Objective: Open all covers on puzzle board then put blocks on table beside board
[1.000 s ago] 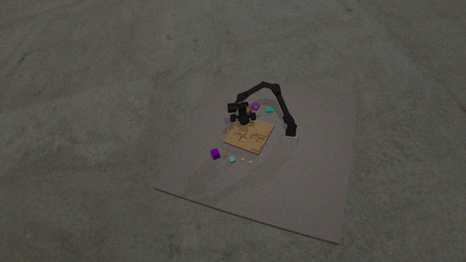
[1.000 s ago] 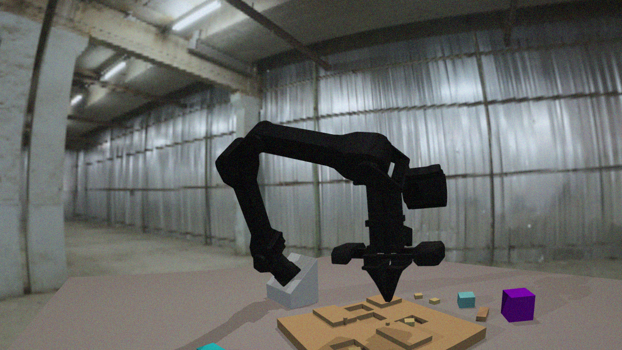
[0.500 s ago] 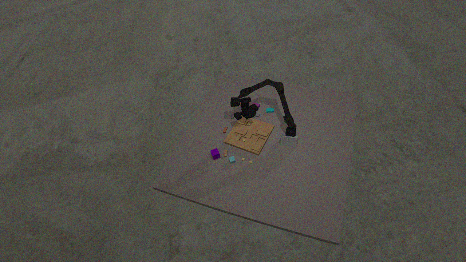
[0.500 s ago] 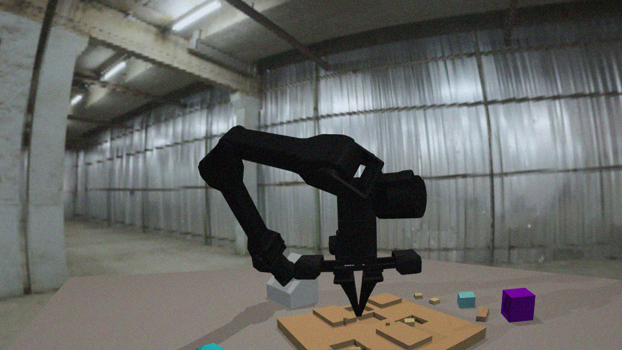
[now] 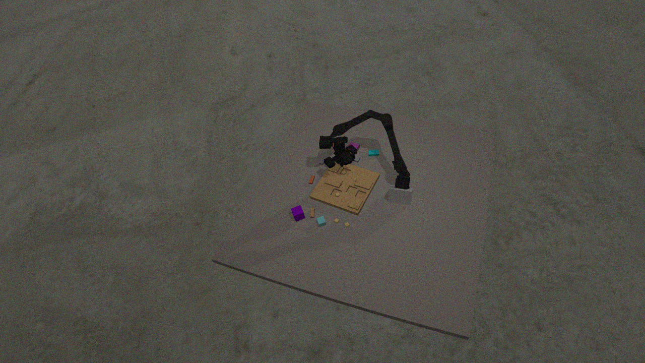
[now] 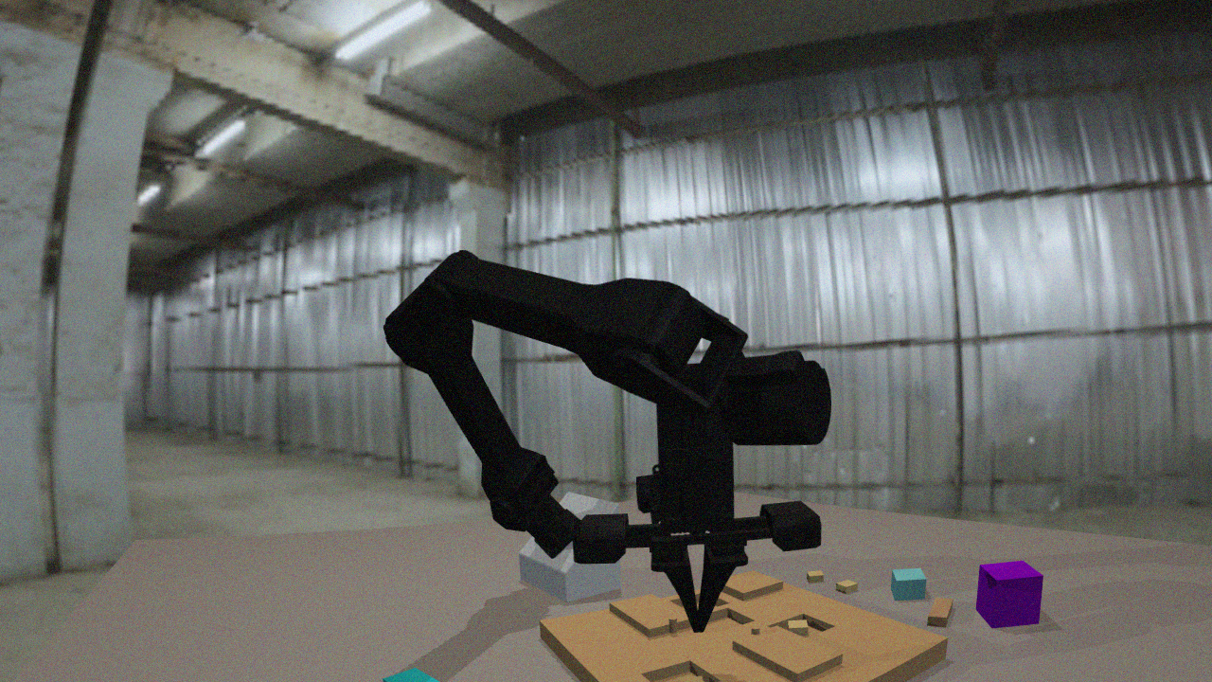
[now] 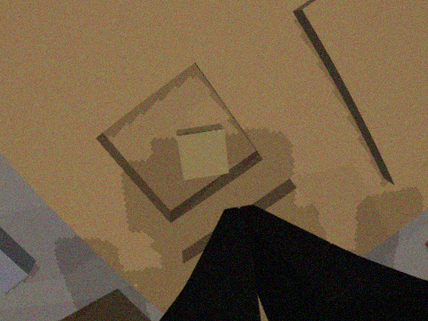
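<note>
The brown block is 6 cm ahead of my gripper tip, 12 cm to the right of it and 5 cm below it. The rest, counted from my gripper tip: magenta block: 2 cm ahead, 21 cm to the right, 6 cm below; then orange cube: 13 cm ahead, 18 cm to the right, 5 cm below; then teal block: 11 cm behind, 21 cm to the right, 6 cm below.
</note>
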